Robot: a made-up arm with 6 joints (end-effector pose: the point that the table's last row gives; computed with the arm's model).
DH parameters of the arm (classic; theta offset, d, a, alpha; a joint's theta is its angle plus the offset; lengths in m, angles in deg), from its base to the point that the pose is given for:
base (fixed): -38.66 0 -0.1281 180
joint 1: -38.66 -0.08 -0.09 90
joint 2: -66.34 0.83 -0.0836 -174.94
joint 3: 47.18 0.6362 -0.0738 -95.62
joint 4: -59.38 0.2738 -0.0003 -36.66
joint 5: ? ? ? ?
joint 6: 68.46 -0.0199 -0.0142 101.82
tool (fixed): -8.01 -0.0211 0 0
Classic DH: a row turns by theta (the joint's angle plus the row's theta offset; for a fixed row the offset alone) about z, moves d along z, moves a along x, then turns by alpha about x.
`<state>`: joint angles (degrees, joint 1 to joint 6).
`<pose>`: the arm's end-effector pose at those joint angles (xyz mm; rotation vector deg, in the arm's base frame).
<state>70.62 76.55 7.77 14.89 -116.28 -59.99</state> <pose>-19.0 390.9 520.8 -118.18 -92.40 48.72</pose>
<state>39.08 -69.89 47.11 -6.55 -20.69 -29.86</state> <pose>270.6 394.8 -275.4 63.96 5.66 -71.61</pose>
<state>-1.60 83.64 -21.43 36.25 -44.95 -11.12</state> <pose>-275.5 622.0 330.3 61.94 -68.95 77.28</pose>
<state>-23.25 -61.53 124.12 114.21 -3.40 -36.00</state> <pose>-130.7 358.7 597.2 -149.50 -83.39 11.73</pose>
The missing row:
joint 5: -38.24 0.2216 -0.2687 103.74
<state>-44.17 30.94 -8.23 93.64 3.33 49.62</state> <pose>-719.3 -71.1 -306.4 50.08 -3.52 -158.69</pose>
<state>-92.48 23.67 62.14 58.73 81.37 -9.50</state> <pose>-371.9 -50.2 -653.6 15.81 -8.31 -138.21</pose>
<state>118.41 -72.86 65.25 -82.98 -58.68 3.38</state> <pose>-314.7 -126.7 -110.4 8.61 68.14 -96.93</pose>
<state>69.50 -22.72 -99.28 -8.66 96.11 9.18</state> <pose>28.2 715.7 336.6 91.97 -53.83 73.74</pose>
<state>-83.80 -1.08 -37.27 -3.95 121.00 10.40</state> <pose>-385.0 -608.1 -67.0 -27.44 -67.20 -83.02</pose>
